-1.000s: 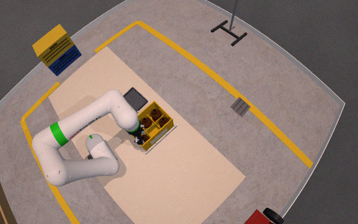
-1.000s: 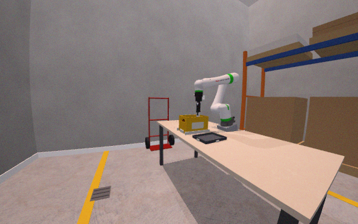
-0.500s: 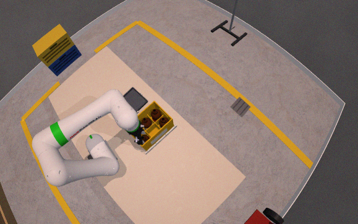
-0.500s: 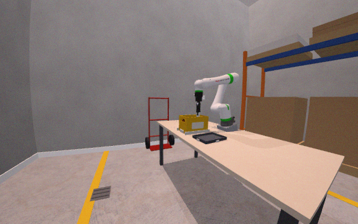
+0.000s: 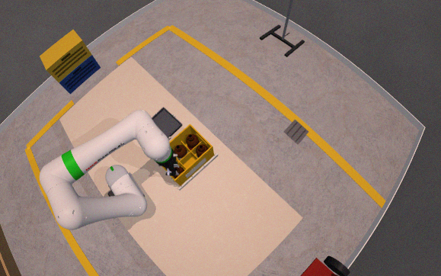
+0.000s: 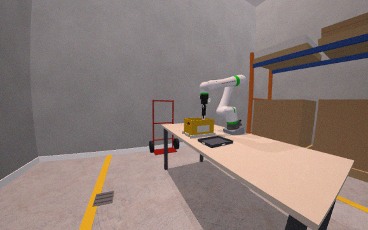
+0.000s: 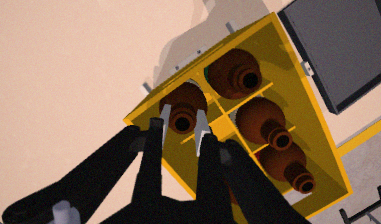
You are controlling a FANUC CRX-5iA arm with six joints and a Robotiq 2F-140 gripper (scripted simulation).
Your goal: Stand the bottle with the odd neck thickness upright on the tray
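Right now the yellow crate is 100 mm ahead of my hand, 90 mm below it and 30 mm to the left of it. The rest, counted from my hand: dark tray: 320 mm to the left, 160 mm below, 130 mm ahead; brown bottle: 100 mm ahead, 90 mm below, 70 mm to the left.
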